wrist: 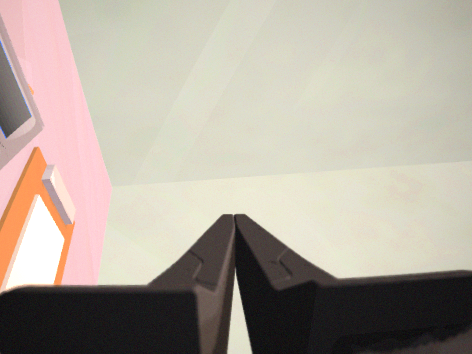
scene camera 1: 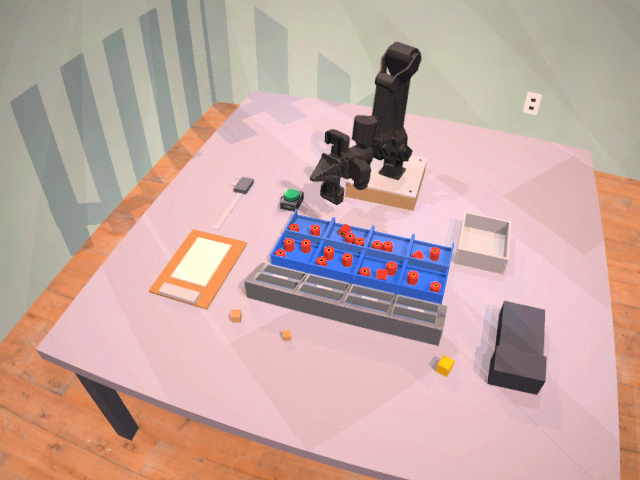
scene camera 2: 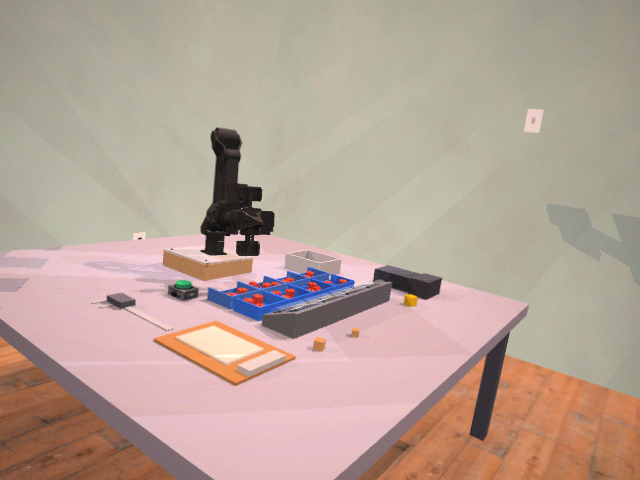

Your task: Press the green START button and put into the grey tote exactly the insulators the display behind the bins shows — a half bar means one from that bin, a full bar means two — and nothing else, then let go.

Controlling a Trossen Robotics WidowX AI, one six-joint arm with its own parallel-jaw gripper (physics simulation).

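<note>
The green START button (scene camera 1: 292,194) (scene camera 2: 183,284) sits on a dark base left of the arm. My gripper (scene camera 1: 312,178) (scene camera 2: 260,221) (wrist: 233,225) is shut and empty, raised above the table between the button and the arm's base, pointing roughly level. The blue bins (scene camera 1: 299,262) (scene camera 2: 248,310) form two rows of four and hold red insulators (scene camera 1: 328,252) (scene camera 2: 257,299). The dark grey display (scene camera 1: 341,315) (scene camera 2: 330,312) (wrist: 15,90) has four windows with thin pale lines in scene camera 1; I cannot read bar lengths. The grey tote (scene camera 1: 480,260) (scene camera 2: 305,265) has no insulator visible inside.
An orange clipboard (scene camera 1: 214,294) (scene camera 2: 170,341) (wrist: 20,210) lies left of the bins. A dark block (scene camera 1: 519,341) (scene camera 2: 408,281), a yellow cube (scene camera 1: 445,365) (scene camera 2: 410,300) and two small orange cubes (scene camera 1: 235,315) (scene camera 2: 319,344) lie around the display. A grey gadget (scene camera 1: 244,184) (scene camera 2: 120,300) lies beyond the button.
</note>
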